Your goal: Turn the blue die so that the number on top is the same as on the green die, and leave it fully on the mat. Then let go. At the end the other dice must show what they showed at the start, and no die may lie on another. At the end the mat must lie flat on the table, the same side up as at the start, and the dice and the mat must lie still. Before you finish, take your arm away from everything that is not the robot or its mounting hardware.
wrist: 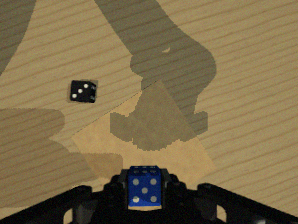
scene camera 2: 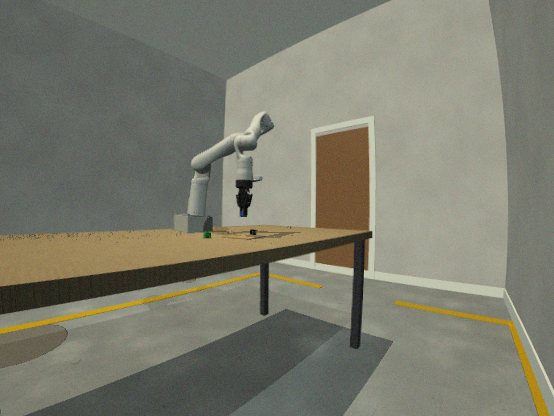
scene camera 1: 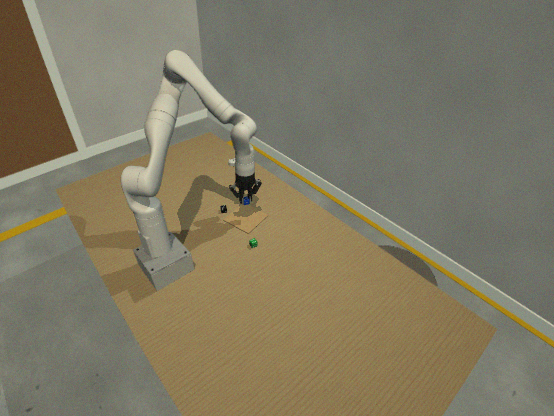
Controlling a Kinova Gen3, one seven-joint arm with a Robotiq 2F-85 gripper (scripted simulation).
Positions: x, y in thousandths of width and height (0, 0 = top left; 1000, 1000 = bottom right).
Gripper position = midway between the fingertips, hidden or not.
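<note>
The gripper (wrist: 485, 806) visible. Blue die (wrist: 485, 815). Tan mat (scene camera 1: 445, 525), (wrist: 498, 578).
</note>
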